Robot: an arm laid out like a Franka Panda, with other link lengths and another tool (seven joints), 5 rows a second.
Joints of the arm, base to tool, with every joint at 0 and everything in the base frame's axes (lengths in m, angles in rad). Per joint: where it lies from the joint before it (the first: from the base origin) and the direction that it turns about. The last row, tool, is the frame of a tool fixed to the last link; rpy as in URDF.
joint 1: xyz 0 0 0.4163 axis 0 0 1
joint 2: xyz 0 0 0 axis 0 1 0
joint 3: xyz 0 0 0.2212 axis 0 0 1
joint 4: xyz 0.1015 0 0 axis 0 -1 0
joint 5: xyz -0.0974 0 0.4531 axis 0 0 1
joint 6: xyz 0 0 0 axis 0 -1 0
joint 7: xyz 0.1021 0 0 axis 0 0 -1
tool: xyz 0.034 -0.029 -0.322 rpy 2.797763 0 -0.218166
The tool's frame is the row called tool.
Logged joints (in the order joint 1, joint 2, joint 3, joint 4, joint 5, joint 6, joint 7), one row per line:
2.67 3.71 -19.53 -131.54 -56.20 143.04 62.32
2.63 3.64 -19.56 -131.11 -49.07 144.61 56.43
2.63 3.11 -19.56 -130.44 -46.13 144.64 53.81
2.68 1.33 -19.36 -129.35 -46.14 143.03 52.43
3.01 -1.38 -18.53 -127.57 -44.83 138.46 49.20
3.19 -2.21 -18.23 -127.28 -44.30 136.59 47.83
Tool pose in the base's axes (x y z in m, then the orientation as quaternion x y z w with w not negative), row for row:
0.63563 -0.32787 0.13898 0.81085 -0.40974 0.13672 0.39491
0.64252 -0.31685 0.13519 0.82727 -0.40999 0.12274 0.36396
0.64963 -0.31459 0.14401 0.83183 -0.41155 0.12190 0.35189
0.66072 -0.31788 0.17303 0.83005 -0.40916 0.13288 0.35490
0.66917 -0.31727 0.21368 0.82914 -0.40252 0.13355 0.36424
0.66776 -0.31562 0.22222 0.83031 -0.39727 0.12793 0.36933
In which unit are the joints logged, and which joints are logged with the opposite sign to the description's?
The joints are logged in degrees. Opposite sign: none.
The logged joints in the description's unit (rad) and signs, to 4 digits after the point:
0.0466 0.0648 -0.3409 -2.2958 -0.9809 2.4965 1.0877
0.0459 0.0635 -0.3414 -2.2883 -0.8564 2.5239 0.9849
0.0459 0.0543 -0.3414 -2.2766 -0.8051 2.5244 0.9392
0.0468 0.0232 -0.3379 -2.2576 -0.8053 2.4963 0.9151
0.0525 -0.0241 -0.3234 -2.2265 -0.7824 2.4166 0.8587
0.0557 -0.0386 -0.3182 -2.2215 -0.7732 2.3839 0.8348

